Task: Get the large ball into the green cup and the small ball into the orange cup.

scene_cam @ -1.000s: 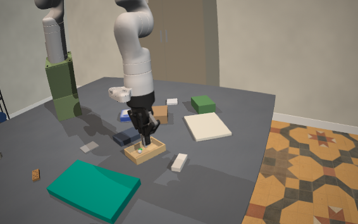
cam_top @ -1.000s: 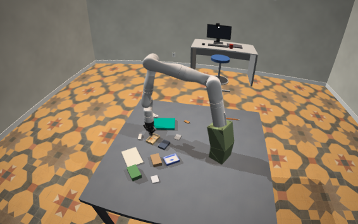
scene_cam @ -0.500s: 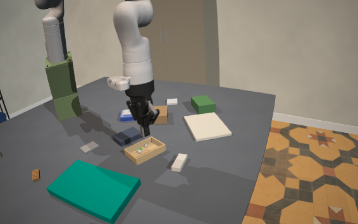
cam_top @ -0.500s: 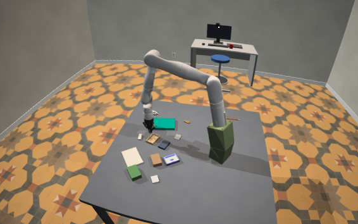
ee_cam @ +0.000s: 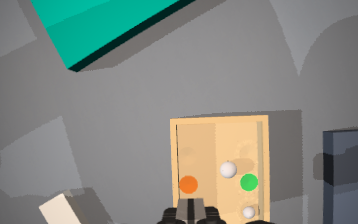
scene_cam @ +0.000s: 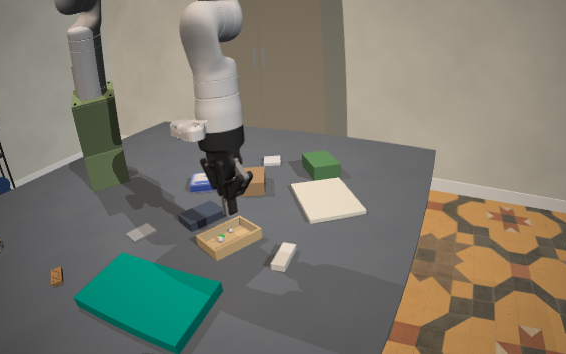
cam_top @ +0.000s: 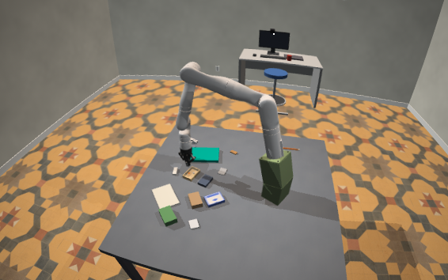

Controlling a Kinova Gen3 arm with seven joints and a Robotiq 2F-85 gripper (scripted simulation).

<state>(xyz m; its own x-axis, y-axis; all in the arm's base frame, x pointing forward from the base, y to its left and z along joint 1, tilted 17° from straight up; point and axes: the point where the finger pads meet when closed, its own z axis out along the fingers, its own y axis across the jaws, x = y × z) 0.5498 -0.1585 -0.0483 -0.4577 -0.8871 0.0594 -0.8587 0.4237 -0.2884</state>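
My hand is 2 cm past the covered wooden puzzle, 1 cm to the right of it and 8 cm above it. Round my hand: teal slab 8 cm behind, 20 cm to the right, 8 cm below; then small white block 10 cm ahead, 1 cm to the right, 8 cm below; then dark blue block 12 cm behind, 7 cm to the left, 8 cm below.
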